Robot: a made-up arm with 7 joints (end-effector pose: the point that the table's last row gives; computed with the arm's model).
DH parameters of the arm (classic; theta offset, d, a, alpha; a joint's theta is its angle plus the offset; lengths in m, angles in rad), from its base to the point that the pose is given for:
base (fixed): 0 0.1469 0.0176 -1.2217
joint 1: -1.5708 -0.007 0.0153 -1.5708
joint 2: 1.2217 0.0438 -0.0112 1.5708
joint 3: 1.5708 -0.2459 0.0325 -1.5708
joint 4: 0 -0.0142 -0.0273 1.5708
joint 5: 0 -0.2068 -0.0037 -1.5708
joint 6: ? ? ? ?
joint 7: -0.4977 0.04 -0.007 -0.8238
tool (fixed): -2.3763 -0.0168 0 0
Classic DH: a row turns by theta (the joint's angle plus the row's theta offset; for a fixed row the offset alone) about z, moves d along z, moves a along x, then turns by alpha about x.
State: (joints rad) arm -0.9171 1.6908 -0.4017 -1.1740 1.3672 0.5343 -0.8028
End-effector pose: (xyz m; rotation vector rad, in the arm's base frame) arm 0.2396 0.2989 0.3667 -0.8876 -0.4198 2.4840
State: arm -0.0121 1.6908 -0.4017 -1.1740 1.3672 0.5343 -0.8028
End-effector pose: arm 0.2368 0.3723 0.1651 0.3003 -0.2604 2.8386
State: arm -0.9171 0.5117 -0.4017 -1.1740 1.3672 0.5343 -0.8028
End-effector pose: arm 0.4431 0.0300 0.1029 -0.6684 0.8479 1.8410
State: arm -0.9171 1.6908 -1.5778 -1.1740 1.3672 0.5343 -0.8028
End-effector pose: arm 0.2432 0.3401 0.1690 0.7091 -0.3611 2.6082
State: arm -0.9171 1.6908 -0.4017 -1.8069 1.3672 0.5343 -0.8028
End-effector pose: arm 0.2640 0.1756 0.3663 -0.6888 -0.4401 1.8774
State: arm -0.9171 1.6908 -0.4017 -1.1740 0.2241 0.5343 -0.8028
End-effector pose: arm 0.2400 0.2437 0.3818 -0.1621 -1.8055 2.2591
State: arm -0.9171 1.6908 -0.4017 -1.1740 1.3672 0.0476 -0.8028
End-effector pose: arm 0.2349 0.3007 0.3519 -1.3922 -0.6597 2.1290
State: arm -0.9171 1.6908 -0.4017 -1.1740 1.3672 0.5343 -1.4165
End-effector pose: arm 0.2381 0.3050 0.3725 -0.4385 -1.0133 2.1994
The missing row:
joint 6: 0 0.0438 0.0289 1.5708
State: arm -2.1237 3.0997 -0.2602 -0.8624 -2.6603 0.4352 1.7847
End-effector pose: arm -0.3812 0.2338 0.1850 0.1471 1.6791 -0.5348
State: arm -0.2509 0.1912 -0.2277 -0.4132 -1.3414 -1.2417 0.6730
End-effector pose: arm 0.2538 0.0524 -0.1950 -0.0437 1.0388 1.3830
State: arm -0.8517 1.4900 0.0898 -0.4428 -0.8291 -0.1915 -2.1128
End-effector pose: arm 0.2203 0.3215 0.3220 1.6607 -2.1568 0.4988
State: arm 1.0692 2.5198 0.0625 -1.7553 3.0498 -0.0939 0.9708
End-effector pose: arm 0.2750 0.2610 0.0757 0.6608 -1.1885 -1.1279
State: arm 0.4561 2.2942 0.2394 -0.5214 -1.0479 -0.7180 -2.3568
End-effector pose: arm 0.2618 0.2665 0.3593 1.5166 -0.8570 -1.5218
